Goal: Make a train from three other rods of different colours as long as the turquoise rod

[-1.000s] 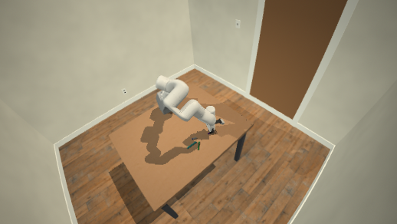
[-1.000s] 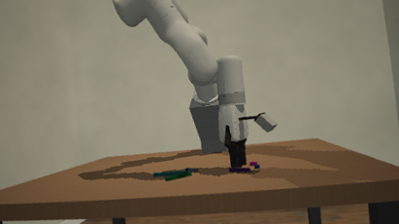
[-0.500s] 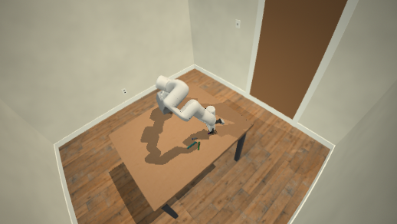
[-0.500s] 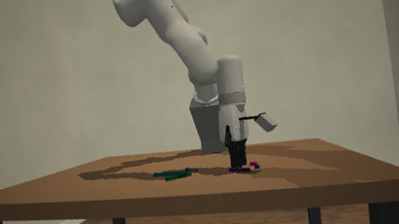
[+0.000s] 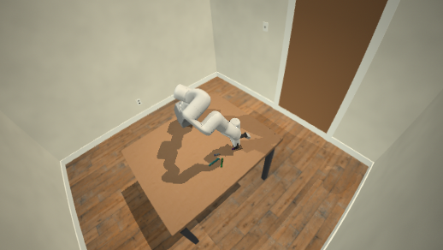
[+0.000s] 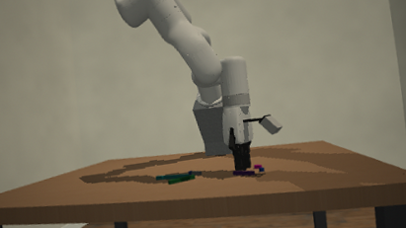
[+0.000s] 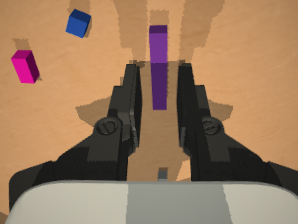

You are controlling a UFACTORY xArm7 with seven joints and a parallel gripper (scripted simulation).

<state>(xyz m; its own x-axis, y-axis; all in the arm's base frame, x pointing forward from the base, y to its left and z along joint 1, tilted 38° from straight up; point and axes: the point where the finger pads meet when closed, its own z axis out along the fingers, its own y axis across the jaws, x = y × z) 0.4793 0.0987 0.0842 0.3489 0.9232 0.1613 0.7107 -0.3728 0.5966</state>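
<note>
My gripper is now 3 cm above the purple rod. From my hand the other things lie so: green rod: 1 cm ahead, 17 cm to the right, 3 cm below; then magenta rod: 8 cm behind, 5 cm to the left, 3 cm below; then small grey rod: 7 cm behind, 14 cm to the right, 3 cm below.
</note>
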